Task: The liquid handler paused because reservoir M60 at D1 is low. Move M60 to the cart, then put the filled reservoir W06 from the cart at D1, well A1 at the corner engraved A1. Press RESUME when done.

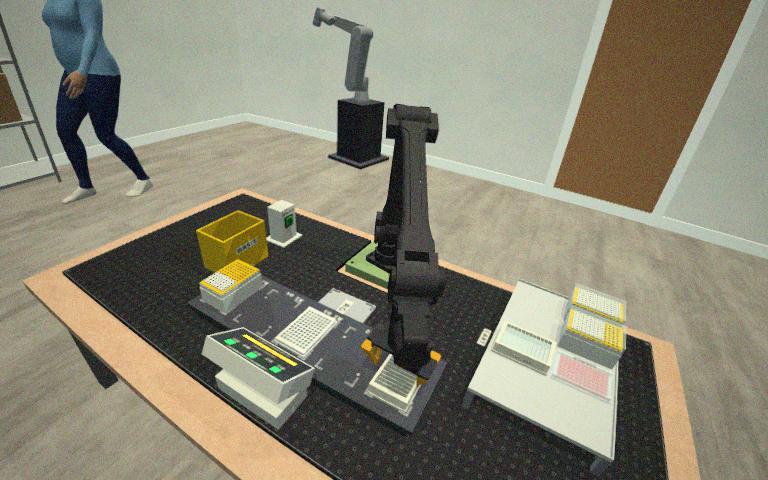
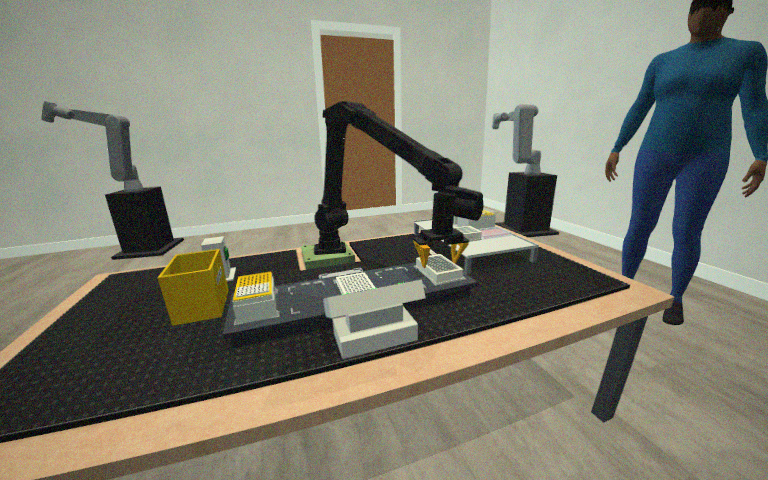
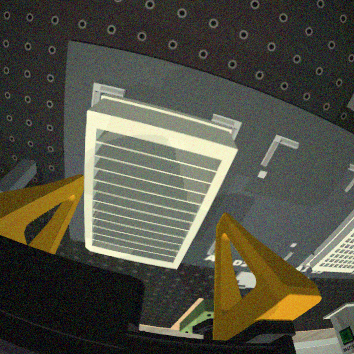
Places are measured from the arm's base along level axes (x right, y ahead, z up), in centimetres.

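Pixels of known places: gripper, fingertip midpoint: (image 1: 397, 373) (image 2: 439, 265) (image 3: 152, 201); arm's base at its link origin: (image 1: 386, 262) (image 2: 330, 250).
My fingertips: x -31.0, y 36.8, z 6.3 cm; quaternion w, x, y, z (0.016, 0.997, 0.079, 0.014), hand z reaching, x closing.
Ahead of a thing's pixels: the offset from my fingertips to its top centre. "spot": to the spot under its first point. Level surfaces: height alone.
The low reservoir M60 {dx -0.3, dy -1.2, dz +0.0 cm} (image 1: 394, 382) (image 2: 440, 268) (image 3: 145, 192), a cream frame with grey slots, sits at the D1 end of the dark deck plate {dz -3.1 cm} (image 1: 344, 370) (image 2: 305, 302) (image 3: 80, 65). My gripper (image 1: 398, 370) (image 2: 440, 263) (image 3: 152, 201) is open and points down over M60, one finger near each long side; nothing is held. Whether a fingertip touches it cannot be told. The filled reservoir W06 {dx -17.9, dy -25.8, dz +1.2 cm} (image 1: 523, 347) (image 2: 468, 232) lies on the white cart {dx -24.0, dy -31.9, dz -1.3 cm} (image 1: 538, 416) (image 2: 495, 245). A console {spot: dx +18.2, dy +19.5, dz +5.6 cm} (image 1: 258, 363) (image 2: 374, 300) has several green buttons; their labels are unreadable.
A pink plate {dx -31.3, dy -27.4, dz -0.5 cm} (image 1: 582, 375) and tip boxes {dx -30.0, dy -38.1, dz +5.1 cm} (image 1: 594, 333) stand beside W06. A white well plate {dx +24.1, dy +3.1, dz -1.7 cm} (image 1: 306, 331) (image 2: 355, 283) and a yellow-topped tip box {dx +48.5, dy +7.4, dz +3.3 cm} (image 1: 229, 285) (image 2: 253, 297) stand on the deck. A yellow waste bin {dx +66.9, dy -4.4, dz +5.6 cm} (image 1: 232, 240) (image 2: 193, 285) and a white box {dx +68.3, dy -24.0, dz +5.1 cm} (image 1: 281, 221) stand behind.
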